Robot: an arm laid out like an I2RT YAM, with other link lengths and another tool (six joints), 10 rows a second.
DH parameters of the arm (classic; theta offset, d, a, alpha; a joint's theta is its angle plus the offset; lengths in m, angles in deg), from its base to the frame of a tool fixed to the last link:
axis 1: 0 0.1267 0.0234 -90
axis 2: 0 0 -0.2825 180
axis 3: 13.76 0 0.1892 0
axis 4: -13.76 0.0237 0.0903 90
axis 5: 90 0.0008 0 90
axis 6: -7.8 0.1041 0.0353 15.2
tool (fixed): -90 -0.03 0 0
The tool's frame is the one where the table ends.
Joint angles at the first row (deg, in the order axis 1, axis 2, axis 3, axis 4, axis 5, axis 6):
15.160, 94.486, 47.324, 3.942, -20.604, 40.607
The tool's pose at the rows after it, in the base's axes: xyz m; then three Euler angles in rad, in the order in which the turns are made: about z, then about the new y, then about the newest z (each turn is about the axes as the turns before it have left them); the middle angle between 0 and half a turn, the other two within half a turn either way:
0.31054 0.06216 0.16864 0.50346 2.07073 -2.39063
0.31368 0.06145 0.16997 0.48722 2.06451 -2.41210
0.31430 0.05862 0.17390 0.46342 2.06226 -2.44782
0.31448 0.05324 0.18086 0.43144 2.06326 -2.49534
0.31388 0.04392 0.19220 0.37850 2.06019 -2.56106
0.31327 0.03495 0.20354 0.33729 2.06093 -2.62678
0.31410 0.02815 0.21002 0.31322 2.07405 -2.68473
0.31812 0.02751 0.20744 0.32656 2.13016 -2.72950
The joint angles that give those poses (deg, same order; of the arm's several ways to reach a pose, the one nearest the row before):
15.124, 95.684, 48.115, 5.178, -20.665, 40.456
15.118, 95.940, 48.582, 5.381, -19.762, 39.931
15.030, 95.349, 49.117, 4.385, -18.374, 38.782
14.638, 94.293, 50.284, 2.032, -16.678, 37.042
13.817, 92.526, 51.900, -1.246, -14.179, 34.834
12.947, 91.042, 53.931, -5.010, -12.178, 32.121
12.228, 90.688, 55.943, -8.391, -10.836, 29.245
12.246, 92.647, 58.918, -12.980, -10.491, 25.945

